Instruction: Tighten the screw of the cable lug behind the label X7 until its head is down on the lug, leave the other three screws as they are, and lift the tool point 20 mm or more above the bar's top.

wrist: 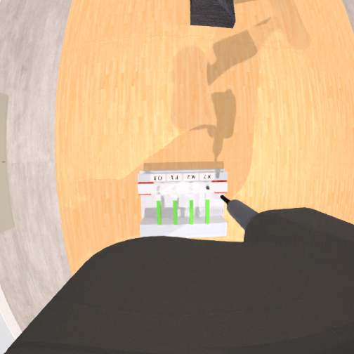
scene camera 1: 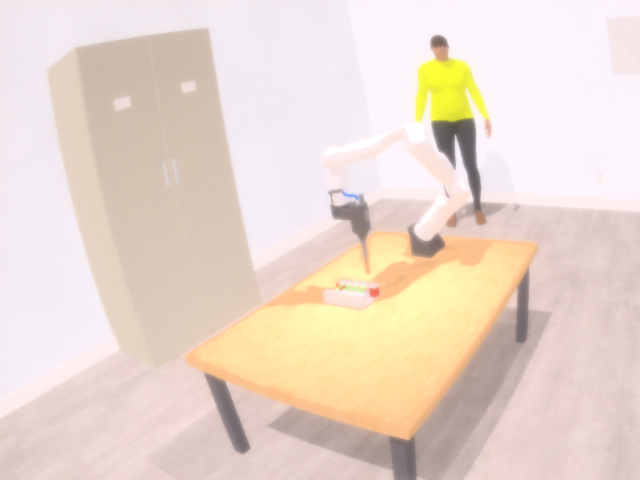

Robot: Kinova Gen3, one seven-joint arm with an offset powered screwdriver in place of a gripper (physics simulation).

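Note:
A light grey box [wrist: 217, 226] is visible.

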